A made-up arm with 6 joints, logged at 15 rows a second.
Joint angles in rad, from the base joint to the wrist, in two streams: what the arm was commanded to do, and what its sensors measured. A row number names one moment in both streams.
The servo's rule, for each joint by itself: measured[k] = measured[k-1] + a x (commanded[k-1-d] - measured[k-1]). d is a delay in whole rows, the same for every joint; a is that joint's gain. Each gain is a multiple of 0.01, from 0.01 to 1. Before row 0 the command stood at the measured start. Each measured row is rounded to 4 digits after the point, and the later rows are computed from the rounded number. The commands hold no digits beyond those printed.
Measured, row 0:
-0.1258 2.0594 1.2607 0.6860 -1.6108 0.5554
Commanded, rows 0 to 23:
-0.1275 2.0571 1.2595 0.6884 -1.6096 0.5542
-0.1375 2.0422 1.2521 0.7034 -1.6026 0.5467
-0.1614 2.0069 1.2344 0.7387 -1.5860 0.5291
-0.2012 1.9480 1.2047 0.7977 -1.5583 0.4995
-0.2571 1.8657 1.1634 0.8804 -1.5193 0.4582
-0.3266 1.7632 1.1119 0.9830 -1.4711 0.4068
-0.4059 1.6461 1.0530 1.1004 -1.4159 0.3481
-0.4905 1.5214 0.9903 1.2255 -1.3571 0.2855
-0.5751 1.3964 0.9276 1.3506 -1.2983 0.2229
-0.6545 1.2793 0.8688 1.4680 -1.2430 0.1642
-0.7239 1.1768 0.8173 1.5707 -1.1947 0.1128
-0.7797 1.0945 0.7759 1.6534 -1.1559 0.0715
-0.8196 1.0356 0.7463 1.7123 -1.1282 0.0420
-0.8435 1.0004 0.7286 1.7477 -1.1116 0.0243
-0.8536 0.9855 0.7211 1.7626 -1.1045 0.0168
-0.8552 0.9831 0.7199 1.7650 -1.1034 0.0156
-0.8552 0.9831 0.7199 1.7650 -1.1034 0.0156
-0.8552 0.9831 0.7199 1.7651 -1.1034 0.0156
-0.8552 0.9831 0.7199 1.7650 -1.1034 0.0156
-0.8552 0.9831 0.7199 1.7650 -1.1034 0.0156
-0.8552 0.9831 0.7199 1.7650 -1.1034 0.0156
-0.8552 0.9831 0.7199 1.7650 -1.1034 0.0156
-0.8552 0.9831 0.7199 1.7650 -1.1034 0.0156
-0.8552 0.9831 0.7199 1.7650 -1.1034 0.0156
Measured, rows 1 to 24:
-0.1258 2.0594 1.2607 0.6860 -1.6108 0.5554
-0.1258 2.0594 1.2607 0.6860 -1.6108 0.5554
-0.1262 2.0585 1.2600 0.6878 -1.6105 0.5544
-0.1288 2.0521 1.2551 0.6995 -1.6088 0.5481
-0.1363 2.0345 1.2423 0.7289 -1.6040 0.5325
-0.1512 2.0008 1.2190 0.7805 -1.5944 0.5054
-0.1756 1.9481 1.1845 0.8554 -1.5786 0.4667
-0.2103 1.8760 1.1395 0.9511 -1.5560 0.4176
-0.2553 1.7863 1.0859 1.0631 -1.5266 0.3606
-0.3094 1.6830 1.0266 1.1849 -1.4910 0.2990
-0.3705 1.5712 0.9652 1.3092 -1.4505 0.2366
-0.4358 1.4574 0.9054 1.4283 -1.4069 0.1772
-0.5021 1.3480 0.8508 1.5351 -1.3623 0.1244
-0.5659 1.2491 0.8044 1.6238 -1.3190 0.0810
-0.6243 1.1658 0.7684 1.6902 -1.2789 0.0490
-0.6747 1.1013 0.7437 1.7333 -1.2438 0.0287
-0.7158 1.0561 0.7297 1.7553 -1.2145 0.0189
-0.7479 1.0276 0.7236 1.7626 -1.1912 0.0162
-0.7726 1.0102 0.7213 1.7644 -1.1728 0.0157
-0.7916 0.9996 0.7204 1.7649 -1.1582 0.0156
-0.8062 0.9932 0.7201 1.7650 -1.1467 0.0156
-0.8175 0.9893 0.7200 1.7650 -1.1376 0.0156
-0.8262 0.9869 0.7199 1.7650 -1.1304 0.0156
-0.8329 0.9854 0.7199 1.7650 -1.1247 0.0156
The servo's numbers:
d 2
a 0.23 0.39 0.62 0.75 0.21 0.82

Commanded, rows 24 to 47:
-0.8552 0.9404 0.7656 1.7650 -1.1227 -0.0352
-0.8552 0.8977 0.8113 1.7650 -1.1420 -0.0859
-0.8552 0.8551 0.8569 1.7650 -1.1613 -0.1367
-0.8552 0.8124 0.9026 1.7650 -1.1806 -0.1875
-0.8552 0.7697 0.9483 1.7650 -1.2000 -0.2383
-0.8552 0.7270 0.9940 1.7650 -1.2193 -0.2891
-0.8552 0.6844 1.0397 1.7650 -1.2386 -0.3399
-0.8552 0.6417 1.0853 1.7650 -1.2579 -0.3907
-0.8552 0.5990 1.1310 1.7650 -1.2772 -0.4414
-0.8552 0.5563 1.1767 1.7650 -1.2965 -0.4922
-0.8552 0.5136 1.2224 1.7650 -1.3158 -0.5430
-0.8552 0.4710 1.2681 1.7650 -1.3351 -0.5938
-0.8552 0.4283 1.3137 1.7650 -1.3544 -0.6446
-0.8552 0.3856 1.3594 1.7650 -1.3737 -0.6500
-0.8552 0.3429 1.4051 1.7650 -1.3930 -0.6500
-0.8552 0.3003 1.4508 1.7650 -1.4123 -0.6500
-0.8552 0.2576 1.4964 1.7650 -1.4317 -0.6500
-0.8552 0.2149 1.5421 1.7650 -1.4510 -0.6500
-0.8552 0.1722 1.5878 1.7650 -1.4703 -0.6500
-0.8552 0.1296 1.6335 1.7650 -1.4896 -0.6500
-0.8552 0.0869 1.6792 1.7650 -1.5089 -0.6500
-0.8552 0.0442 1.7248 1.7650 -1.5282 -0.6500
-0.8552 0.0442 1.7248 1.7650 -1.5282 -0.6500
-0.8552 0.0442 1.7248 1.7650 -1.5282 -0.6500
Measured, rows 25 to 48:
-0.8380 0.9845 0.7199 1.7650 -1.1202 0.0156
-0.8420 0.9840 0.7199 1.7650 -1.1167 0.0156
-0.8450 0.9670 0.7482 1.7650 -1.1180 -0.0261
-0.8473 0.9400 0.7873 1.7650 -1.1230 -0.0751
-0.8491 0.9069 0.8305 1.7650 -1.1310 -0.1256
-0.8505 0.8700 0.8752 1.7650 -1.1414 -0.1764
-0.8516 0.8309 0.9205 1.7650 -1.1537 -0.2272
-0.8524 0.7904 0.9661 1.7650 -1.1675 -0.2780
-0.8530 0.7491 1.0117 1.7650 -1.1824 -0.3288
-0.8535 0.7072 1.0573 1.7650 -1.1983 -0.3796
-0.8539 0.6650 1.1030 1.7650 -1.2149 -0.4303
-0.8542 0.6226 1.1487 1.7650 -1.2320 -0.4811
-0.8544 0.5801 1.1944 1.7650 -1.2496 -0.5319
-0.8546 0.5376 1.2401 1.7650 -1.2676 -0.5827
-0.8547 0.4950 1.2857 1.7650 -1.2858 -0.6335
-0.8548 0.4523 1.3314 1.7650 -1.3043 -0.6470
-0.8549 0.4096 1.3771 1.7650 -1.3229 -0.6495
-0.8550 0.3670 1.4228 1.7650 -1.3417 -0.6499
-0.8550 0.3243 1.4684 1.7650 -1.3606 -0.6500
-0.8550 0.2816 1.5141 1.7650 -1.3796 -0.6500
-0.8550 0.2389 1.5598 1.7650 -1.3986 -0.6500
-0.8550 0.1963 1.6055 1.7650 -1.4177 -0.6500
-0.8550 0.1536 1.6512 1.7650 -1.4369 -0.6500
-0.8550 0.1109 1.6968 1.7650 -1.4561 -0.6500

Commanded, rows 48 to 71:
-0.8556 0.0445 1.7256 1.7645 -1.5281 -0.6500
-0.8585 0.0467 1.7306 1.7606 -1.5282 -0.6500
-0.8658 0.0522 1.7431 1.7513 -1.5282 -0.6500
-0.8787 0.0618 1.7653 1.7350 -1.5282 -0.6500
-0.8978 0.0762 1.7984 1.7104 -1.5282 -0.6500
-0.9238 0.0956 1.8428 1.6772 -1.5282 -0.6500
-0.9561 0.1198 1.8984 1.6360 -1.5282 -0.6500
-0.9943 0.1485 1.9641 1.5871 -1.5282 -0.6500
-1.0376 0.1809 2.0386 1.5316 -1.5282 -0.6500
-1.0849 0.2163 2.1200 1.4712 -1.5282 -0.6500
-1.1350 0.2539 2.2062 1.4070 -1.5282 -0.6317
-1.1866 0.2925 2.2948 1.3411 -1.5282 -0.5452
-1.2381 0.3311 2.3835 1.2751 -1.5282 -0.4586
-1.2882 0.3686 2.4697 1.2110 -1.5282 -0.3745
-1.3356 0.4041 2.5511 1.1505 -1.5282 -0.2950
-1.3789 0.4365 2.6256 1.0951 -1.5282 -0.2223
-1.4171 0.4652 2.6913 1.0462 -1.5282 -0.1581
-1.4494 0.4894 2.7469 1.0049 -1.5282 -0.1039
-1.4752 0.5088 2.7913 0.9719 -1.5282 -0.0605
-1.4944 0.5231 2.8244 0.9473 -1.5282 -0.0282
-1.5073 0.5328 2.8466 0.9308 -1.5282 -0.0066
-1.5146 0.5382 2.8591 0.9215 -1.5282 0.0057
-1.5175 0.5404 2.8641 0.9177 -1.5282 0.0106
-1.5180 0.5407 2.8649 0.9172 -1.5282 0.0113
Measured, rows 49 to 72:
-0.8550 0.0849 1.7142 1.7650 -1.4712 -0.6500
-0.8550 0.0690 1.7208 1.7650 -1.4832 -0.6500
-0.8551 0.0594 1.7238 1.7646 -1.4926 -0.6500
-0.8559 0.0544 1.7280 1.7616 -1.5001 -0.6500
-0.8582 0.0535 1.7374 1.7539 -1.5060 -0.6500
-0.8629 0.0567 1.7547 1.7397 -1.5107 -0.6500
-0.8709 0.0643 1.7818 1.7177 -1.5144 -0.6500
-0.8831 0.0765 1.8196 1.6873 -1.5173 -0.6500
-0.8999 0.0934 1.8685 1.6488 -1.5196 -0.6500
-0.9216 0.1149 1.9278 1.6025 -1.5214 -0.6500
-0.9483 0.1406 1.9965 1.5493 -1.5228 -0.6500
-0.9797 0.1701 2.0731 1.4907 -1.5239 -0.6500
-1.0154 0.2028 2.1556 1.4279 -1.5248 -0.6350
-1.0548 0.2378 2.2419 1.3628 -1.5255 -0.5614
-1.0970 0.2742 2.3297 1.2970 -1.5261 -0.4771
-1.1410 0.3110 2.4165 1.2325 -1.5265 -0.3930
-1.1858 0.3473 2.5000 1.1710 -1.5269 -0.3126
-1.2302 0.3821 2.5779 1.1141 -1.5272 -0.2386
-1.2732 0.4145 2.6482 1.0632 -1.5274 -0.1726
-1.3137 0.4437 2.7094 1.0195 -1.5276 -0.1163
-1.3508 0.4691 2.7602 0.9838 -1.5277 -0.0705
-1.3838 0.4902 2.8000 0.9564 -1.5278 -0.0358
-1.4122 0.5068 2.8289 0.9372 -1.5279 -0.0119
-1.4358 0.5190 2.8476 0.9254 -1.5280 0.0025

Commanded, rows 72 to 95:
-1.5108 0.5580 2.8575 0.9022 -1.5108 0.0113
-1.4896 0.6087 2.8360 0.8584 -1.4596 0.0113
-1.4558 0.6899 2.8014 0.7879 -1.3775 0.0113
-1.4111 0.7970 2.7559 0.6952 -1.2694 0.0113
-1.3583 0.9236 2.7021 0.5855 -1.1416 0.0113
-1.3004 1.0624 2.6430 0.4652 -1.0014 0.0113
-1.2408 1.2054 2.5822 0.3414 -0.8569 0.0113
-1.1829 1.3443 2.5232 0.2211 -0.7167 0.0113
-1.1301 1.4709 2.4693 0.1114 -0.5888 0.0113
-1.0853 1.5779 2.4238 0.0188 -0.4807 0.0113
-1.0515 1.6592 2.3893 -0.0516 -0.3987 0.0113
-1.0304 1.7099 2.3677 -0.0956 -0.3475 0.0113
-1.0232 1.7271 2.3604 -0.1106 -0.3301 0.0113
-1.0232 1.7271 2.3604 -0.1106 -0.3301 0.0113
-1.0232 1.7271 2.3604 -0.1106 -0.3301 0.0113
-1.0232 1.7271 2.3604 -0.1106 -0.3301 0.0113
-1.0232 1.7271 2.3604 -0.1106 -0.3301 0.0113
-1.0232 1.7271 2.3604 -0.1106 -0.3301 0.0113
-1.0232 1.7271 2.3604 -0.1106 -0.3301 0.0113
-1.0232 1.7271 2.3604 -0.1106 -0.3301 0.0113
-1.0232 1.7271 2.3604 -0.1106 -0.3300 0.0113
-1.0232 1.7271 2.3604 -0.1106 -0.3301 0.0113
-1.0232 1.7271 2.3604 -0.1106 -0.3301 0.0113
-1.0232 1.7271 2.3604 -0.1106 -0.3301 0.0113
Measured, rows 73 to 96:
-1.4546 0.5273 2.8578 0.9196 -1.5280 0.0091
-1.4692 0.5325 2.8622 0.9178 -1.5280 0.0109
-1.4788 0.5424 2.8593 0.9061 -1.5244 0.0112
-1.4813 0.5683 2.8449 0.8703 -1.5108 0.0113
-1.4754 0.6157 2.8179 0.8085 -1.4828 0.0113
-1.4606 0.6864 2.7795 0.7235 -1.4380 0.0113
-1.4371 0.7789 2.7315 0.6200 -1.3758 0.0113
-1.4057 0.8895 2.6766 0.5039 -1.2972 0.0113
-1.3678 1.0127 2.6181 0.3820 -1.2047 0.0113
-1.3253 1.1420 2.5593 0.2613 -1.1022 0.0113
-1.2804 1.2703 2.5035 0.1489 -0.9944 0.0113
-1.2355 1.3903 2.4541 0.0513 -0.8865 0.0113
-1.1932 1.4952 2.4139 -0.0259 -0.7841 0.0113
-1.1558 1.5789 2.3853 -0.0782 -0.6924 0.0113
-1.1253 1.6367 2.3699 -0.1025 -0.6163 0.0113
-1.1018 1.6720 2.3640 -0.1086 -0.5562 0.0113
-1.0837 1.6935 2.3618 -0.1101 -0.5087 0.0113
-1.0698 1.7066 2.3609 -0.1105 -0.4712 0.0113
-1.0591 1.7146 2.3606 -0.1106 -0.4416 0.0113
-1.0508 1.7195 2.3605 -0.1106 -0.4182 0.0113
-1.0445 1.7225 2.3604 -0.1106 -0.3997 0.0113
-1.0396 1.7243 2.3604 -0.1106 -0.3851 0.0113
-1.0358 1.7254 2.3604 -0.1106 -0.3735 0.0113
-1.0329 1.7261 2.3604 -0.1106 -0.3644 0.0113

